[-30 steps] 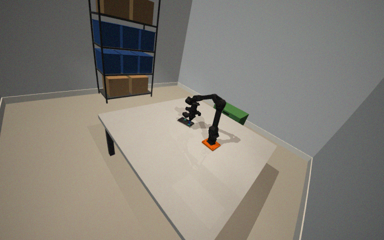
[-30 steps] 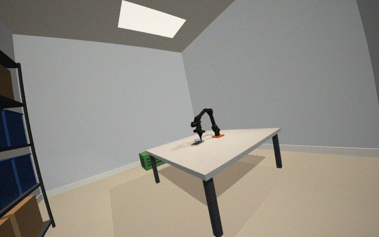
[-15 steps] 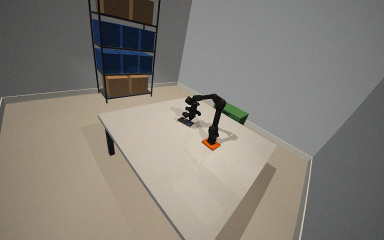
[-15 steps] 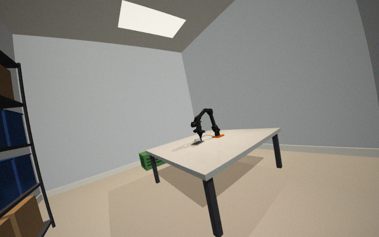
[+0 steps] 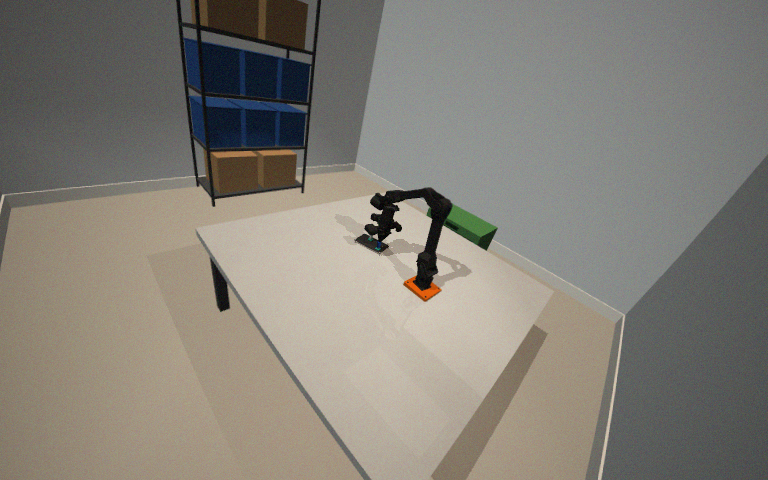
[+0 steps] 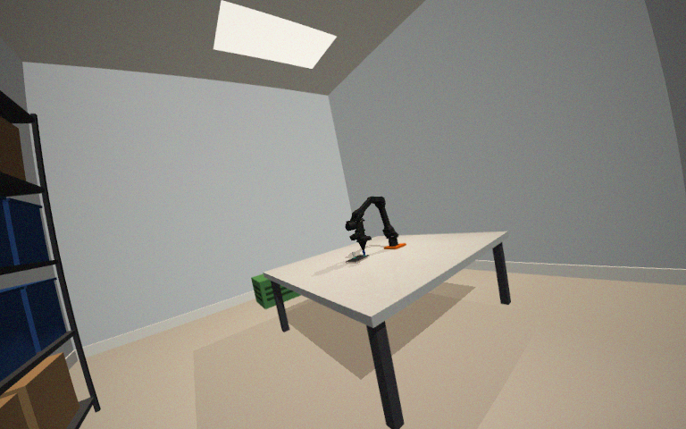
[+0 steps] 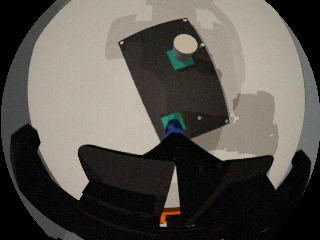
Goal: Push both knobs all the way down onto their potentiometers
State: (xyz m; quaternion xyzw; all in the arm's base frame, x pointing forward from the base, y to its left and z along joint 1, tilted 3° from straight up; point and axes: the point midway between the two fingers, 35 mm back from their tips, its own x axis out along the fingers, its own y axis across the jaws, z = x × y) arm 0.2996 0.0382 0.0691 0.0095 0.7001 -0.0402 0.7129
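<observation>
Right now my gripper tip is 1 cm above the blue knob. Also, from my gripper tip: white knob 8 cm ahead, 1 cm below.
</observation>
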